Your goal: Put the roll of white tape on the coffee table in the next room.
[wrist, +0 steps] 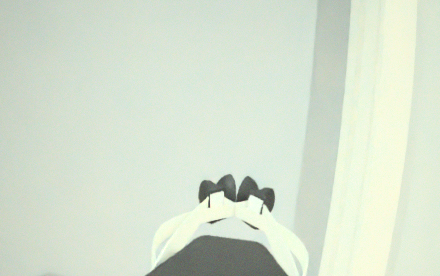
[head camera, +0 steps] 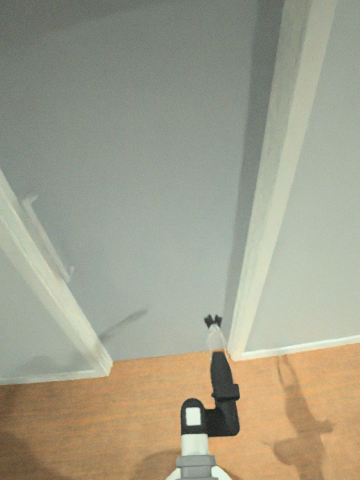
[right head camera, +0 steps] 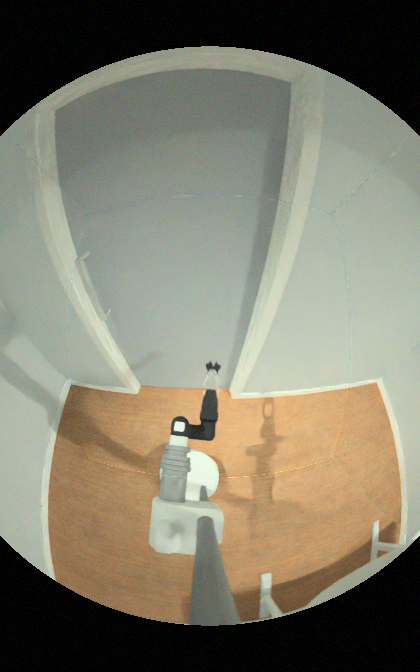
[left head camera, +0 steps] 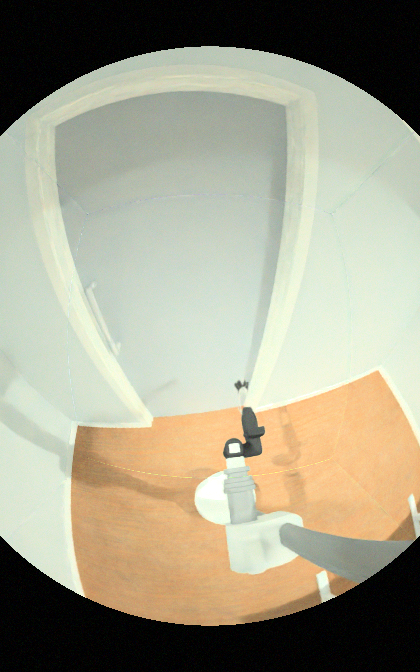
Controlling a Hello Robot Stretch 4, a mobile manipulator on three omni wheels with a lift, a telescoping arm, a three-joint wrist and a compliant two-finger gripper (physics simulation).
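Places are measured from the robot's base along level axes (x back, y down, z right), in centimetres.
Pixels of known places: gripper, fingertip midpoint: (wrist: 237,191) (head camera: 212,314).
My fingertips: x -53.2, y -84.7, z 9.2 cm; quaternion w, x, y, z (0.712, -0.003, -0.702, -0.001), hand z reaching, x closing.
Behind a point stands the place of what it marks.
My gripper (head camera: 213,321) {z 9.2, x -53.2, y -84.7 cm} (left head camera: 241,385) (right head camera: 213,367) (wrist: 237,191) {z 9.2, x -53.2, y -84.7 cm} is shut, its dark fingertips meeting with nothing between them. It is in front of a closed grey door (head camera: 150,200) {z -11.0, x -77.3, y -120.8 cm} (left head camera: 185,280) (right head camera: 175,225) (wrist: 140,100) {z -10.0, x -77.4, y -93.8 cm}, near the door's lower right side in the head views. A pale handle (head camera: 47,240) {z -48.5, x -67.9, y -112.5 cm} (left head camera: 102,320) (right head camera: 93,287) is on the left side of the door. The roll of white tape and the coffee table do not show in these views.
A pale door frame (head camera: 272,185) {z 29.8, x -71.6, y -126.2 cm} (left head camera: 300,200) (right head camera: 295,200) (wrist: 372,125) {z 29.9, x -71.8, y -93.4 cm} stands close to the right of the gripper. Walls flank the doorway. White legs (left head camera: 324,586) (right head camera: 266,595) of some furniture stand at the lower right, on the wooden floor (head camera: 300,395) {z 67.7, x -47.9, y 2.8 cm} (left head camera: 150,540) (right head camera: 100,525).
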